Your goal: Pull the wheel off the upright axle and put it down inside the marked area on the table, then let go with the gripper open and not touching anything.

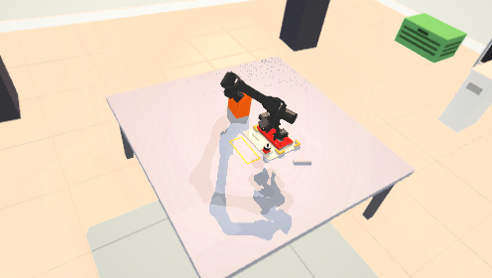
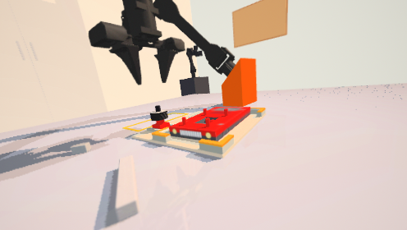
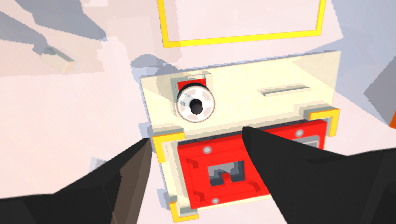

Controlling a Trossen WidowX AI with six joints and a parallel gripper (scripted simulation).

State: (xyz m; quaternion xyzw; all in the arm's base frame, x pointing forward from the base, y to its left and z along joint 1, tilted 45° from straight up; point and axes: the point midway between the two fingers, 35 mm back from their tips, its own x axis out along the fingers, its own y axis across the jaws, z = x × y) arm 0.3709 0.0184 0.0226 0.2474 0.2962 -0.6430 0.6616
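The wheel is 7 cm below my gripper tip. Also, from my gripper tip: small block (14 cm ahead, 5 cm to the right, 10 cm below); long pale bar (14 cm ahead, 14 cm to the left, 10 cm below).
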